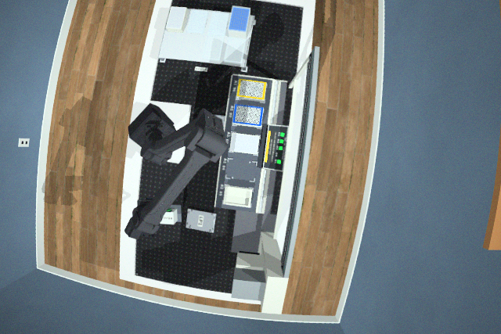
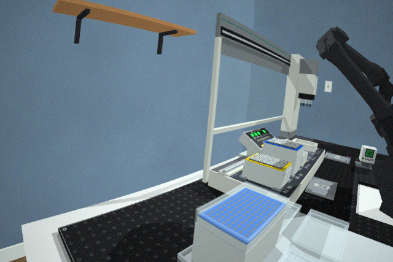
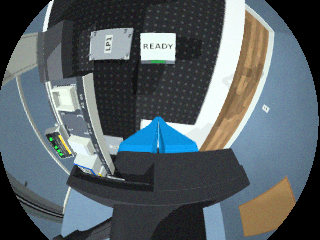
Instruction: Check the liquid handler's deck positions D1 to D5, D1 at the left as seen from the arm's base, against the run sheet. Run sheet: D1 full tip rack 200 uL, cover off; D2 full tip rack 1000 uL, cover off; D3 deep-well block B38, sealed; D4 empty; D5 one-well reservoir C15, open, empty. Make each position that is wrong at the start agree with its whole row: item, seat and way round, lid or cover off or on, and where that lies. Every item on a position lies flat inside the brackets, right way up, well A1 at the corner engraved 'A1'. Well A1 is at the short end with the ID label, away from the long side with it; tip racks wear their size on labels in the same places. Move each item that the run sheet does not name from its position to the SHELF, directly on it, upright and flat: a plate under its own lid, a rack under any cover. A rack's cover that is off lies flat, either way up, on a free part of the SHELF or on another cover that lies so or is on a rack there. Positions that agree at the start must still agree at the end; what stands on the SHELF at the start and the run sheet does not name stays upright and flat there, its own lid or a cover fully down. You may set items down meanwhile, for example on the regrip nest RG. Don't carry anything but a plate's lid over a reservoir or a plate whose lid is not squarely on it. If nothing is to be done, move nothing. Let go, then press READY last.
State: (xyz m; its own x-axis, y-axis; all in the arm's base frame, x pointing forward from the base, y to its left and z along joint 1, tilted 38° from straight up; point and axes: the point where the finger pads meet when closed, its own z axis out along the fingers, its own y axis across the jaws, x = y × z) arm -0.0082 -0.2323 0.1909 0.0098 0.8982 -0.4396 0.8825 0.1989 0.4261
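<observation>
My hand is 15 cm above the ready button and 6 cm to the left of it. From my hand the other things lie so: regrip nest: 32 cm to the left, 23 cm below, 23 cm ahead; then white reservoir: 34 cm ahead, 17 cm below; then pipetting head: 39 cm ahead, 23 cm to the right, 16 cm above.
</observation>
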